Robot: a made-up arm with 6 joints.
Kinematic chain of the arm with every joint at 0, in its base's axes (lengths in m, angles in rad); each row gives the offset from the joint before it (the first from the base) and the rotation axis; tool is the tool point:
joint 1: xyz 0 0 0.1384 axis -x
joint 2: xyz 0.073 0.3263 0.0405 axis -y
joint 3: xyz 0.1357 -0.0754 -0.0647 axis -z
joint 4: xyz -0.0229 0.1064 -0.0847 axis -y
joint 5: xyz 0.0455 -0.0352 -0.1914 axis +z
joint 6: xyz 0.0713 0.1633 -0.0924 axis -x
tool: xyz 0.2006 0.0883 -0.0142
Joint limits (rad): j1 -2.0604..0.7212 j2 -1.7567..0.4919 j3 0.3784..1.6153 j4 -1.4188..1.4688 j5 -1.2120..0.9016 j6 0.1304..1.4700
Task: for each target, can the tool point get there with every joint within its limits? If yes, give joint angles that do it. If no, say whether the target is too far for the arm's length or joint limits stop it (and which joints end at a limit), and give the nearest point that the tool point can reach.
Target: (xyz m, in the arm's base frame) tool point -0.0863 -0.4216 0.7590
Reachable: no: joint limits stop it (at a limit: joint 2, joint 3, joint 4, joint 5, joint 6) | nearest point -0.1373 -0.4404 0.7867 | short by 0.061 m
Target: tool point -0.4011 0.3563 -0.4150
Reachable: yes | joints 0.0685 -1.3355 1.0937 -0.5477 0.2278 0.8578
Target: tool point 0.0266 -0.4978 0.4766
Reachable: no: joint limits stop it (at a limit: joint 2, joint 3, joint 4, joint 6) | nearest point 0.1471 -0.2905 0.3358 | short by 0.278 m
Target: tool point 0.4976 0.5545 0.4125
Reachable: yes | joints -1.5846 0.0857 0.6964 -0.4290 -0.3911 0.8381
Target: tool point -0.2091 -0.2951 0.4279
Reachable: no: joint limits stop it (at a limit: joint 2, joint 3, joint 4, joint 5, joint 6) | nearest point -0.3666 -0.3185 0.4509 | short by 0.161 m
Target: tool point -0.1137 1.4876 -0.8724
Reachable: no: too far | nearest point -0.0208 0.7165 -0.3485 | short by 0.937 m
